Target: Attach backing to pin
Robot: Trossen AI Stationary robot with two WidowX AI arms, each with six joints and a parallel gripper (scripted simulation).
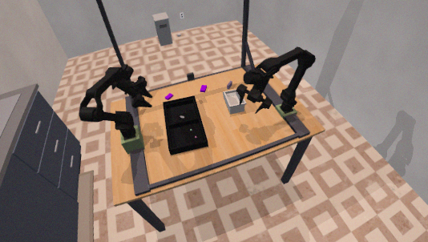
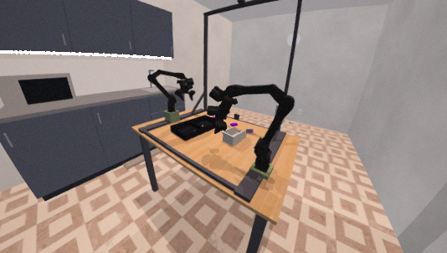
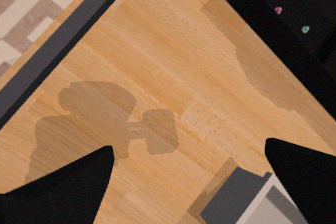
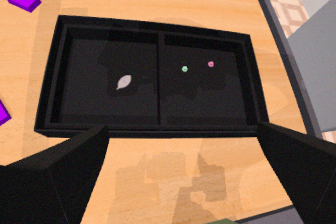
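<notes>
Right now the silver leaf-shaped pin is 23 cm below my right hand, 15 cm to the left of it and 5 cm behind it. Round my right hand: black two-compartment tray (23 cm below, 16 cm to the left, 2 cm ahead); then grey bin (50 cm to the left, 21 cm below, 7 cm behind).
</notes>
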